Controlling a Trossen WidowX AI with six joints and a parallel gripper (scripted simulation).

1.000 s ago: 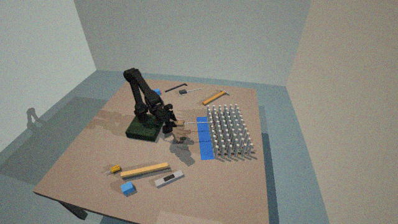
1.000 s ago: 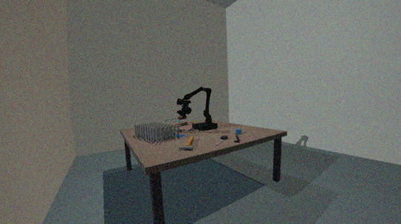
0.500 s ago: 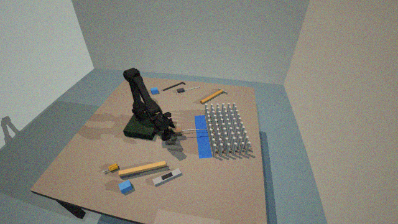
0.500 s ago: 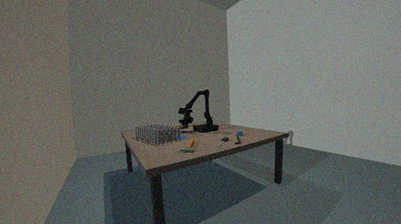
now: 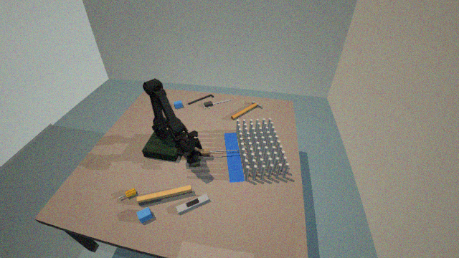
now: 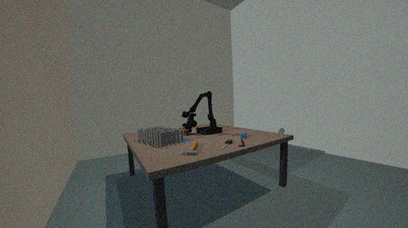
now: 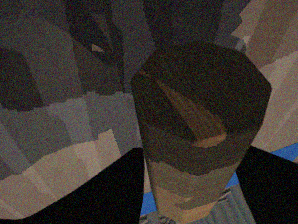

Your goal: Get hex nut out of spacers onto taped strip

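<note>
The blue taped strip lies 18 cm ahead of my gripper tip, 5 cm to the left of it and 4 cm below it. Round my gripper tip: grey bar (4 cm ahead, 31 cm to the right, 2 cm below); hex nut (33 cm ahead, 10 cm to the left, 4 cm below); thin hook tool (10 cm ahead, 3 cm to the left, 1 cm below).
</note>
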